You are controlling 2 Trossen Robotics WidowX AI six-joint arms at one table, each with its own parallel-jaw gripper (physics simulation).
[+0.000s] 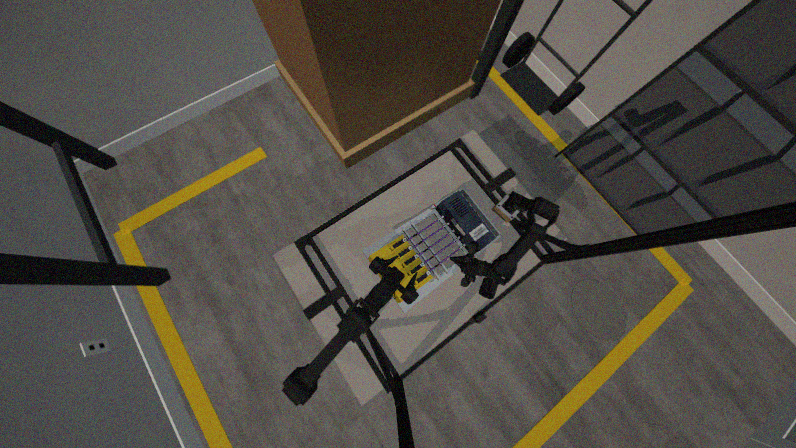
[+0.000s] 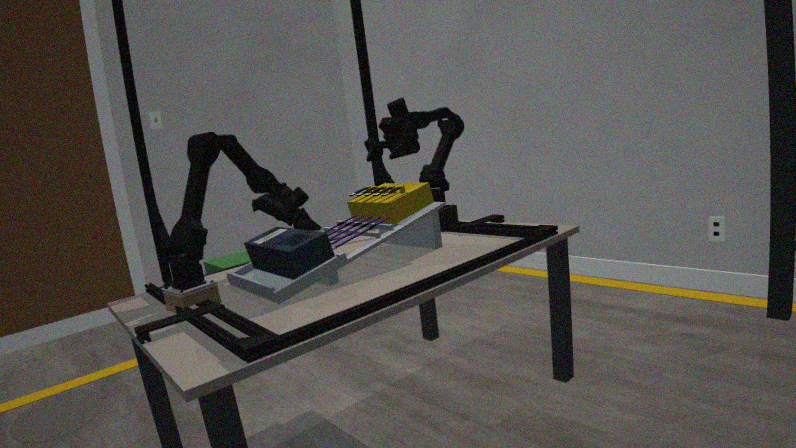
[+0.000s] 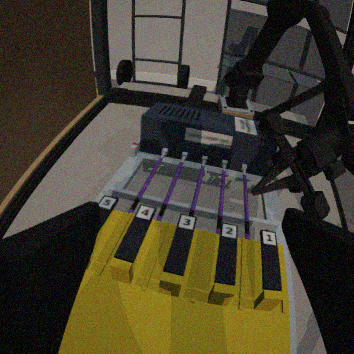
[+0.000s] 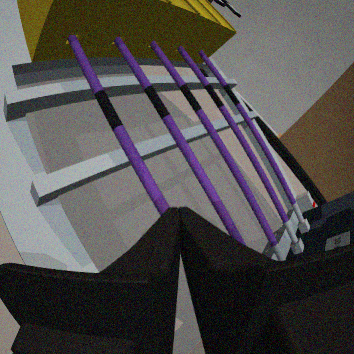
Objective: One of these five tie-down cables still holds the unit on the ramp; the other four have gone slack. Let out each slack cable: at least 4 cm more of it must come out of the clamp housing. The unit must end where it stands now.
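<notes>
The yellow clamp housing (image 1: 382, 250) (image 2: 416, 203) (image 3: 200, 327) (image 4: 135, 32) sits high on the grey ramp (image 2: 417, 234) (image 4: 75, 176). Black levers labelled 1 to 5 lie along its top. Five purple cables with black bands run down to the dark blue unit (image 1: 457, 214) (image 2: 289, 257) (image 3: 165, 131). Slackness is hard to tell. My left gripper (image 1: 396, 279) (image 2: 383, 152) (image 3: 195, 216) is open and empty above the housing. My right gripper (image 1: 454, 259) (image 2: 317, 227) (image 3: 251, 193) (image 4: 177, 216) is shut and empty, its tips close beside cable 1 (image 3: 246, 196) (image 4: 141, 172); contact is unclear.
A black rail frame (image 1: 384, 192) (image 2: 401, 290) runs round the table top. A green object (image 2: 226, 261) lies behind the unit, near the right arm's base. Black posts (image 2: 364, 66) rise at the table's sides. Ramp crossbars (image 3: 185, 204) pass beneath the cables.
</notes>
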